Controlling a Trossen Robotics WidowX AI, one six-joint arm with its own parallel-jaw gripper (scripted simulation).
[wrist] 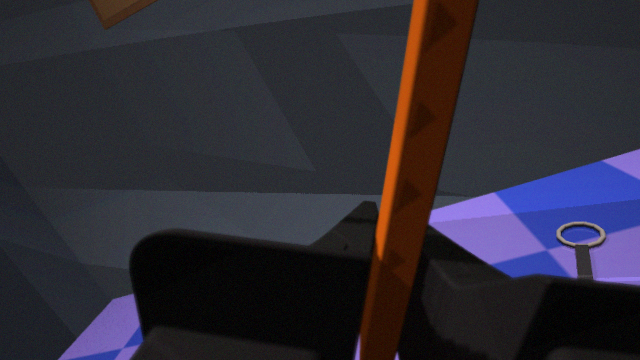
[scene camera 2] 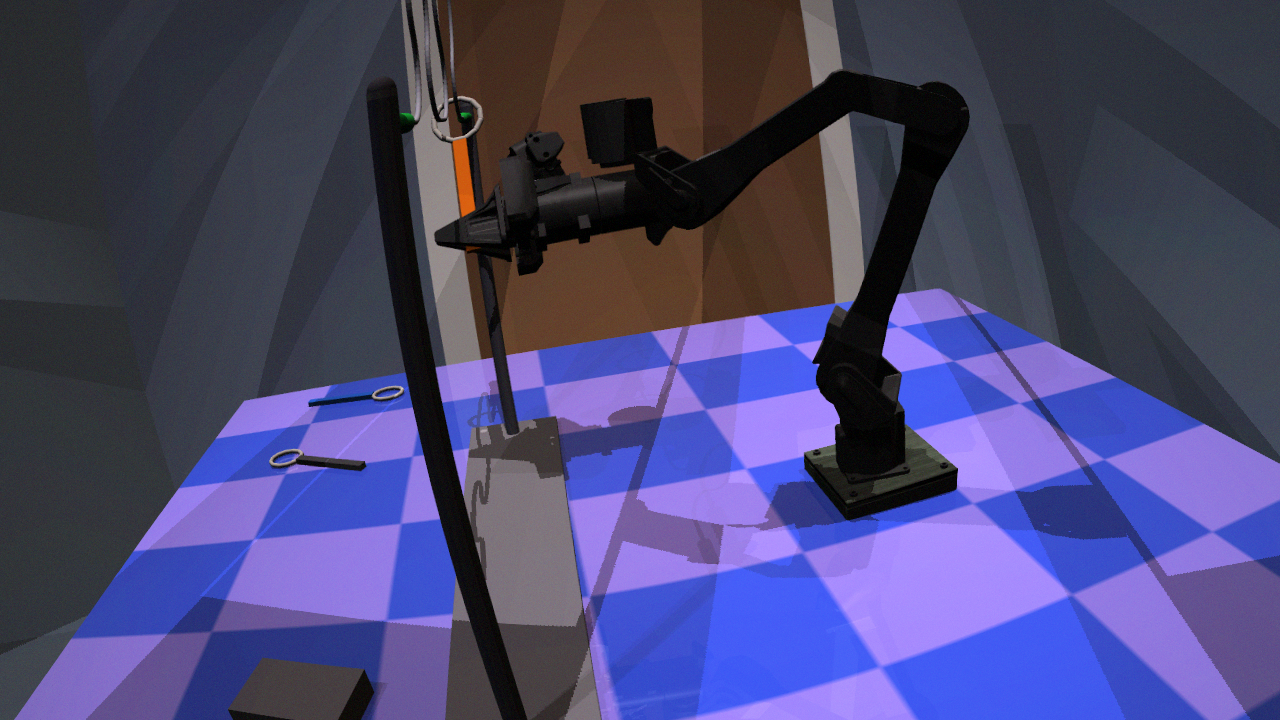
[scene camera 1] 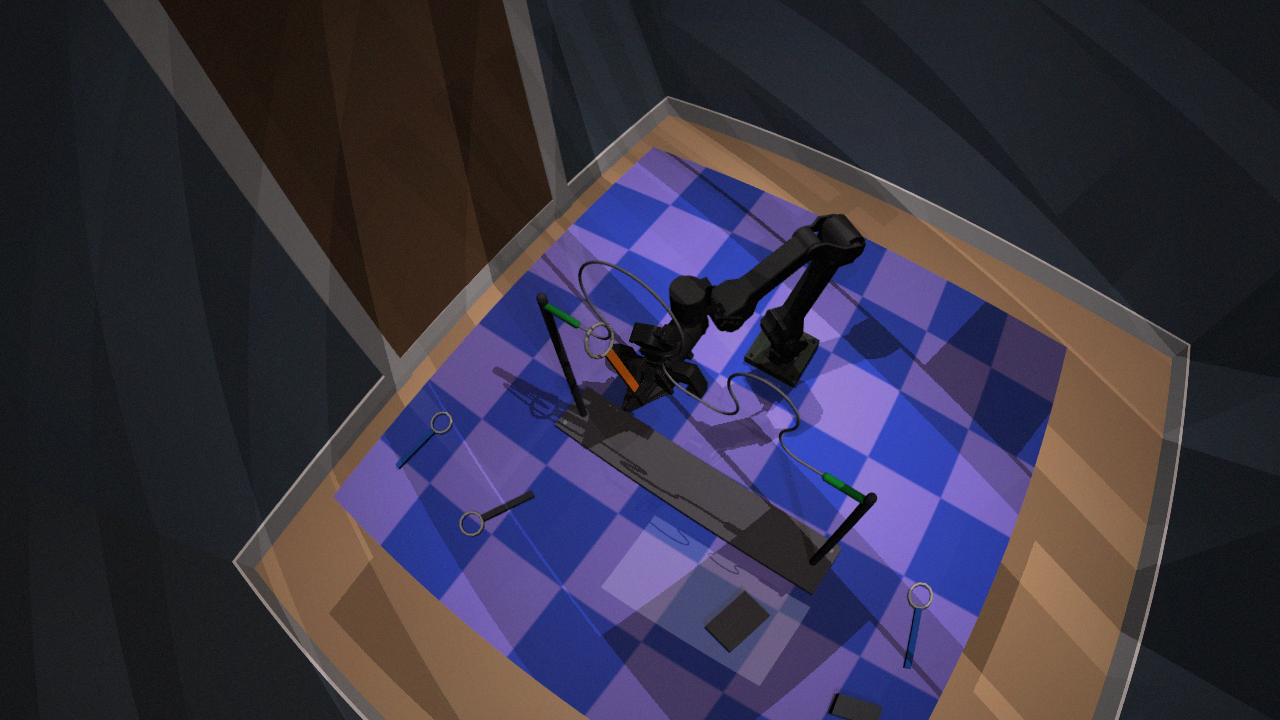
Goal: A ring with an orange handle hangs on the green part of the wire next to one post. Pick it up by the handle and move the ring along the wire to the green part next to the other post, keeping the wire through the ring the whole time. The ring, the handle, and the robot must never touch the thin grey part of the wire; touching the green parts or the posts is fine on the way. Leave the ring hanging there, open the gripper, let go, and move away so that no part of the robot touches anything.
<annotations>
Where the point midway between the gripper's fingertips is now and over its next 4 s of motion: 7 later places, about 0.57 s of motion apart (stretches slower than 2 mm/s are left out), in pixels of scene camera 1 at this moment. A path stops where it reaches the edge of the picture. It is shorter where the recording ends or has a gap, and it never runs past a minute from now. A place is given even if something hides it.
The gripper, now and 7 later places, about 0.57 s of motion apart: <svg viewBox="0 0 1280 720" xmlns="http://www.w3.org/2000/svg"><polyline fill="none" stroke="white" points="625,410 656,404 685,384 696,365 693,338 675,316 665,305 667,308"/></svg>
</annotations>
